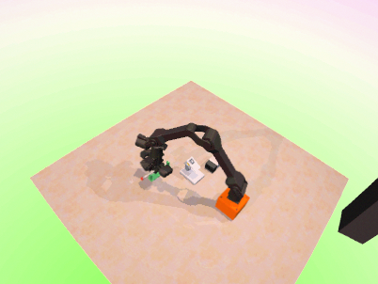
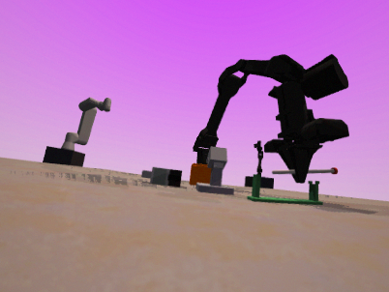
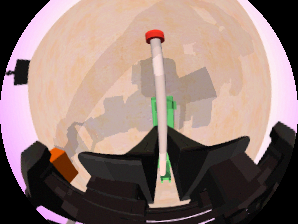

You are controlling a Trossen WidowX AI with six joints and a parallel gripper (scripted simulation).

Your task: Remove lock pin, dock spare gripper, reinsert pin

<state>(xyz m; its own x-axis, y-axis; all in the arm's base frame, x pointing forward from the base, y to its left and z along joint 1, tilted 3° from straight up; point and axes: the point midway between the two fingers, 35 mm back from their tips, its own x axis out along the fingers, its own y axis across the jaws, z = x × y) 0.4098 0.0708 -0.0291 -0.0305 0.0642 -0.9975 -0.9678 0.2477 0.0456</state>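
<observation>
My gripper tip is 40 mm to the left of the green cradle and 10 mm above it. Round my gripper tip: spare gripper 220 mm behind, 250 mm to the right, 20 mm below; grey mount 140 mm behind, 120 mm to the right, 10 mm above.
</observation>
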